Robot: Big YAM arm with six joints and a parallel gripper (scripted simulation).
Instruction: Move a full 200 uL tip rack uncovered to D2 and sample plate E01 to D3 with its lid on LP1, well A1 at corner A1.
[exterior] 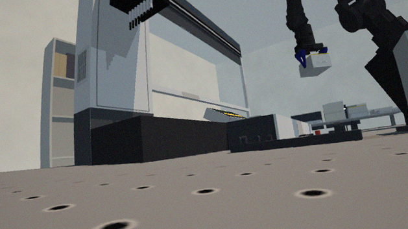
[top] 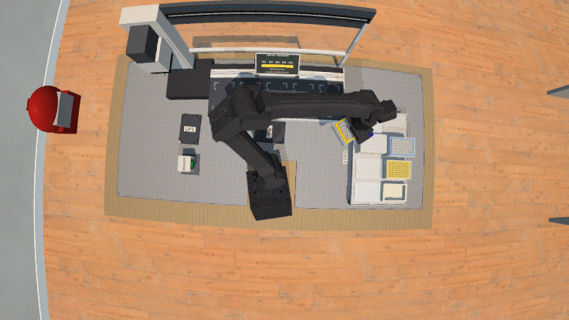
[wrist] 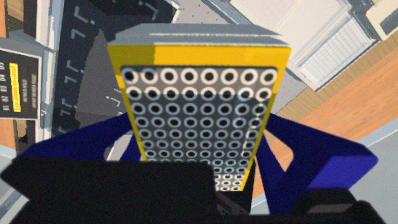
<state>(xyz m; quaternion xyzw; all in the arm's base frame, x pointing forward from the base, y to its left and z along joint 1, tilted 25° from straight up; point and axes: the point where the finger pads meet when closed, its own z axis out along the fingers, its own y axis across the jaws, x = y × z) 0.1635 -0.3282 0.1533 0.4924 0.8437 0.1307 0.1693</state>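
Now: hand 10 mm below the yellow tip rack and 10 mm past it. From my hand the other things lie so: clear plate lid: 240 mm below, 150 mm to the right, 60 mm ahead; white sealed block: 190 mm below, 150 mm to the right, 50 mm behind; sample plate: 250 mm below, 150 mm to the right, 60 mm ahead.
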